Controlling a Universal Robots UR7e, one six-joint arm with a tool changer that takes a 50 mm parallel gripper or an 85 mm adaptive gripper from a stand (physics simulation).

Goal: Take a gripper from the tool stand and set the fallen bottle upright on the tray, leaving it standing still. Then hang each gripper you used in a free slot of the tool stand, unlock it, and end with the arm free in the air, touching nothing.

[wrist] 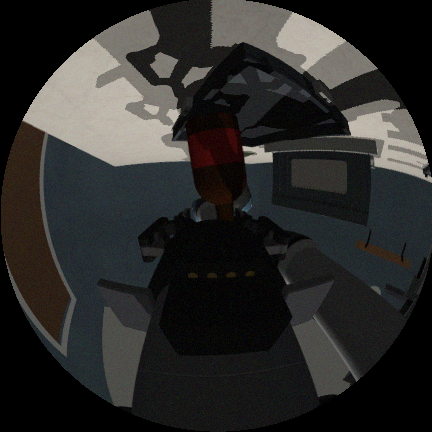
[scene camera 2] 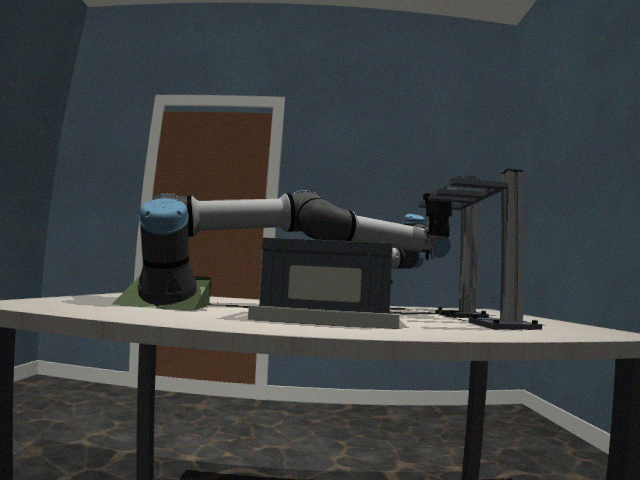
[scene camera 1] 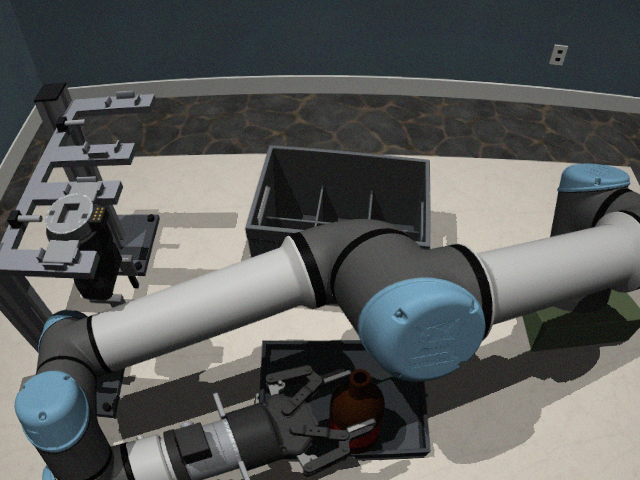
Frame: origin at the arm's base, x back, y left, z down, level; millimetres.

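Seen in the pictures: hand at its tool point: point(scene camera 1: 221, 446); arm's base at its link origin: point(scene camera 2: 167, 290).
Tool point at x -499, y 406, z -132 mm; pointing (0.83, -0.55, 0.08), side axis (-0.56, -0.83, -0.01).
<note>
Pixels of each thing's middle, then the offset from my tool point to it.
- brown bottle at the middle of its body: point(scene camera 1: 357, 407) point(wrist: 218, 172) dx +149, dy -112, dz +74 mm
- dark tray at the middle of its body: point(scene camera 1: 342, 398) point(wrist: 250, 120) dx +124, dy -154, dz +158 mm
- grey divided bin at the middle of its body: point(scene camera 1: 342, 226) point(scene camera 2: 328, 281) point(wrist: 327, 177) dx +75, dy -428, dz +83 mm
The brown bottle point(scene camera 1: 356, 405) point(wrist: 217, 147) with a red band stands near upright on the dark tray point(scene camera 1: 426, 439) point(wrist: 270, 107), neck up; a slight lean is hard to judge. My adaptive gripper point(scene camera 1: 348, 401) is on the arm, low and level over the tray. It is open, its fingers spread around the bottle's upper part. In the wrist view the bottle is slanted a little, and the finger ends are partly hidden. The tool stand point(scene camera 1: 50, 91) point(scene camera 2: 512, 248) is at the left in scene camera 1. The other gripper point(scene camera 1: 98, 263) point(scene camera 2: 438, 217) hangs in its nearest slot; two slots farther back are free.
A grey divided bin point(scene camera 1: 339, 150) point(scene camera 2: 325, 248) point(wrist: 320, 197) stands behind the tray. The arm's elbow point(scene camera 1: 421, 328) passes above the tray's back right. The green base block point(scene camera 1: 578, 330) point(scene camera 2: 129, 294) is at the right in scene camera 1.
</note>
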